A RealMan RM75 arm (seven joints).
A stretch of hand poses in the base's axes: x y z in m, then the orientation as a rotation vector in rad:
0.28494 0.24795 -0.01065 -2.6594 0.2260 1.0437
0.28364 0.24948 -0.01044 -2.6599 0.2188 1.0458
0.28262 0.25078 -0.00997 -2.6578 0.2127 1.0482
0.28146 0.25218 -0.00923 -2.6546 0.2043 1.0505
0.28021 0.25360 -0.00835 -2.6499 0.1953 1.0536
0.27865 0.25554 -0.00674 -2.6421 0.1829 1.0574
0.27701 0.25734 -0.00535 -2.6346 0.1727 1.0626
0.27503 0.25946 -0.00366 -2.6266 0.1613 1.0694
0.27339 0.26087 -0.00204 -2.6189 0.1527 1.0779
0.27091 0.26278 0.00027 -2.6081 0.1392 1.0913
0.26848 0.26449 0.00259 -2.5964 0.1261 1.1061
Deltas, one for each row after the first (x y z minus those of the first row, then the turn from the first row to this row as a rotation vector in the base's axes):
-0.00130 0.00153 0.00021 0.0013 0.0006 0.0050
-0.00232 0.00283 0.00068 0.0044 0.0019 0.0085
-0.00348 0.00423 0.00142 0.0093 0.0032 0.0130
-0.00473 0.00565 0.00230 0.0154 0.0052 0.0175
-0.00629 0.00759 0.00391 0.0250 0.0080 0.0232
-0.00793 0.00939 0.00530 0.0333 0.0118 0.0280
-0.00991 0.01151 0.00699 0.0420 0.0167 0.0338
-0.01155 0.01292 0.00861 0.0490 0.0230 0.0383
-0.01403 0.01483 0.01092 0.0589 0.0326 0.0459
-0.01646 0.01654 0.01324 0.0689 0.0435 0.0533

